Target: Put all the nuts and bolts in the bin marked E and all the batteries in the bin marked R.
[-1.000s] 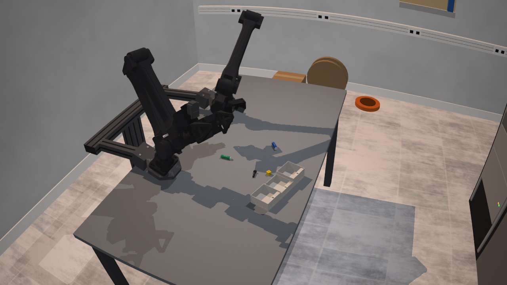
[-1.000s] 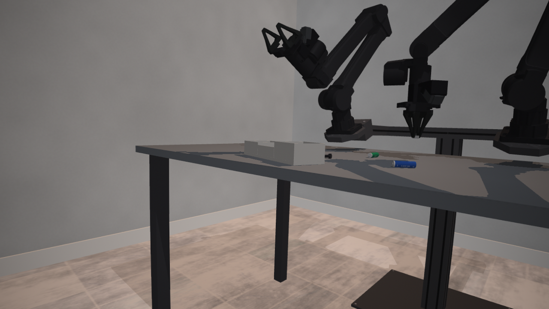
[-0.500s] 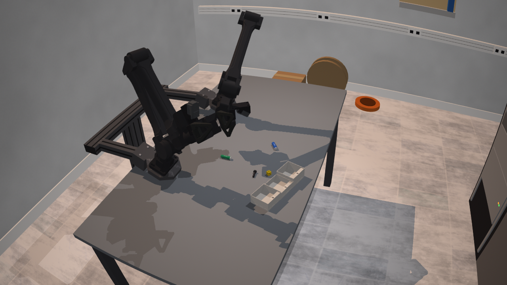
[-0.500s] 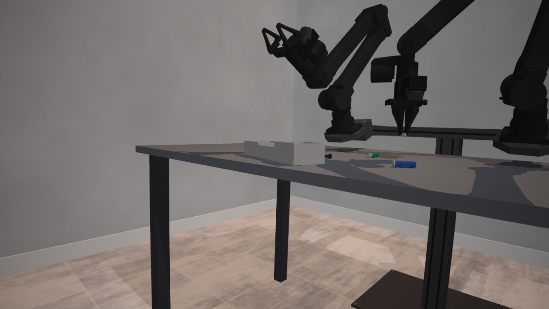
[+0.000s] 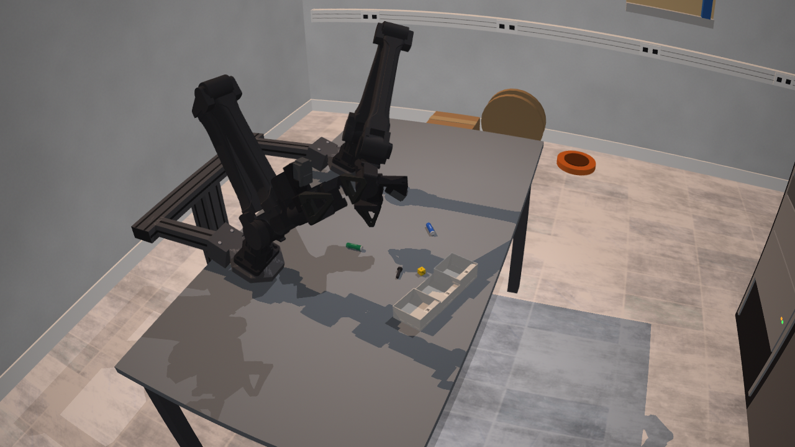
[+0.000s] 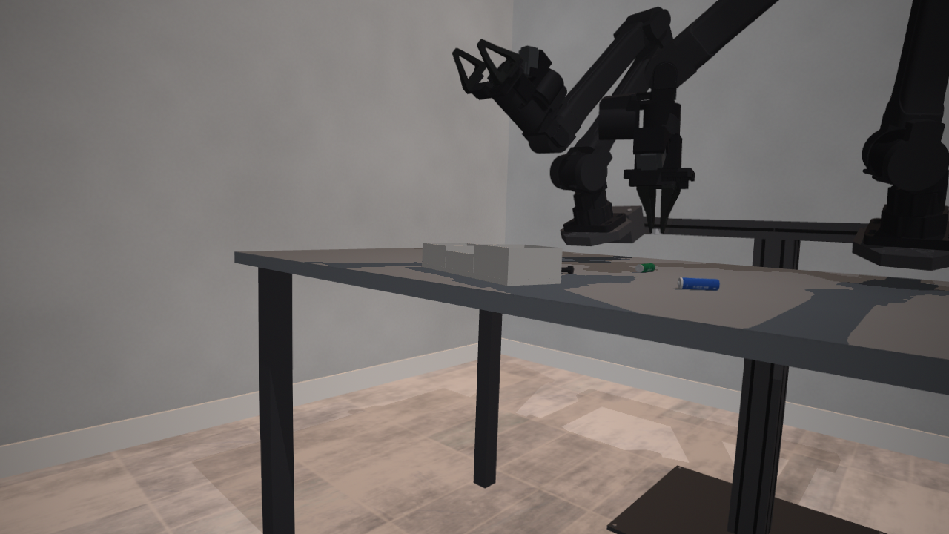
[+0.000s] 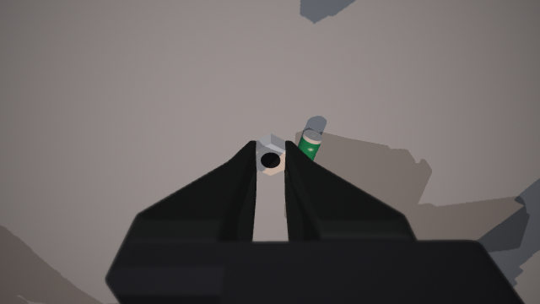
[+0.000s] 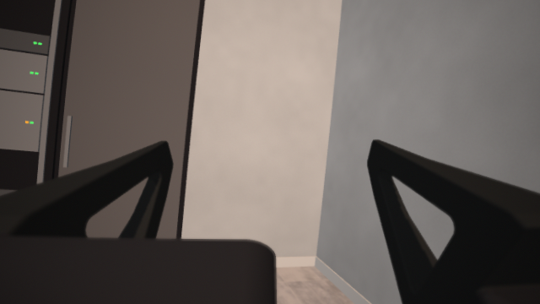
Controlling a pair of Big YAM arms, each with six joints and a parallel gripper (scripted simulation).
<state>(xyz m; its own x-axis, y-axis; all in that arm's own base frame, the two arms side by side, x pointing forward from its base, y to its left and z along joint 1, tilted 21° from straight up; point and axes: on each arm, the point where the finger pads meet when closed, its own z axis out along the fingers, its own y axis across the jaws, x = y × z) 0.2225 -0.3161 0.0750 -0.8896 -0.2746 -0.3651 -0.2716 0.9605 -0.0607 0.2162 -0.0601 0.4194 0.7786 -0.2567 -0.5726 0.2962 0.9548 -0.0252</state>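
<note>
Right now the black bolt is 120 mm ahead of my left hand, 90 mm to the right of it and 70 mm below it. Round my left hand: green battery (70 mm below, 40 mm to the right, 40 mm behind); then hex nut (10 mm below); then blue battery (130 mm ahead, 120 mm to the left, 70 mm below).
</note>
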